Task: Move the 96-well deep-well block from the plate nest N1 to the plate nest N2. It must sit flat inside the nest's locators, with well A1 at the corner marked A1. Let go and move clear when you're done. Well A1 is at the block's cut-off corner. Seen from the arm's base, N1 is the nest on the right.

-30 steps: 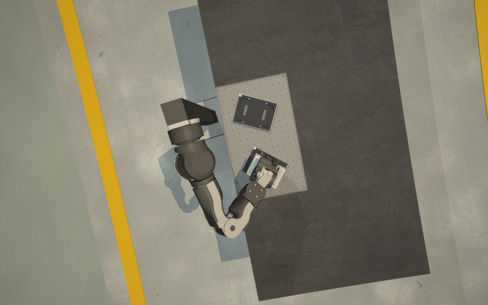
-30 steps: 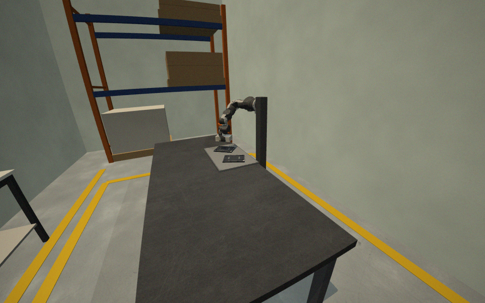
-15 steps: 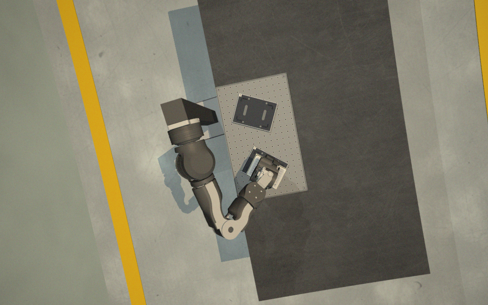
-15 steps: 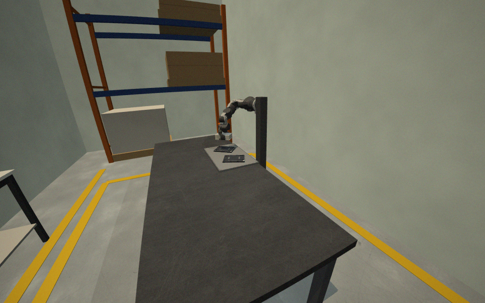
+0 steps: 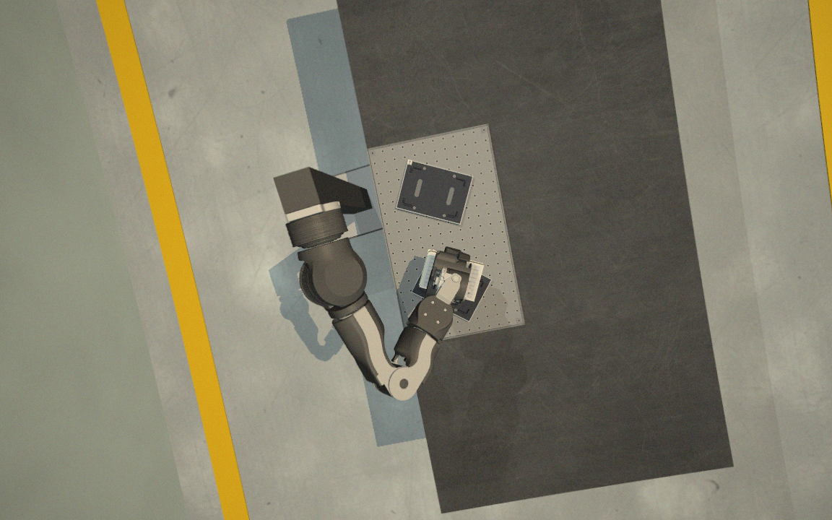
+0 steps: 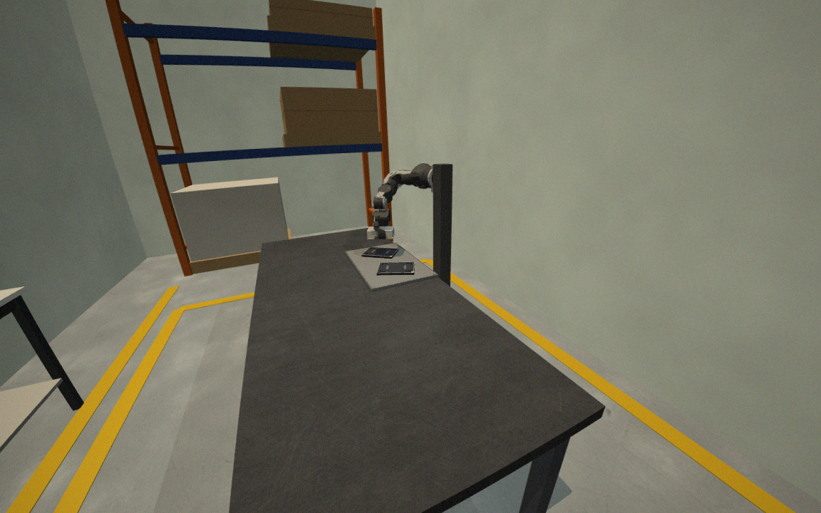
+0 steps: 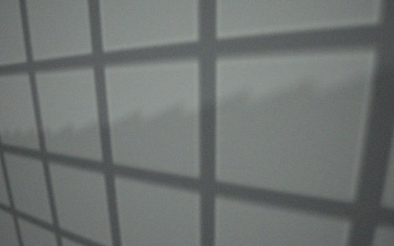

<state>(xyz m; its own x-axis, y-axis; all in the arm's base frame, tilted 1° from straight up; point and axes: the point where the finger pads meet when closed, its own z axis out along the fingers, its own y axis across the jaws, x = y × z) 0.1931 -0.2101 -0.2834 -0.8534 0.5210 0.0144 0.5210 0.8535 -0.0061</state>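
Now: hand 2 cm past the A1 corner mark, 5 cm to the right of it and 10 cm above it. The rest, counted from my hand: cream 96-well deep-well block: 2 cm above.
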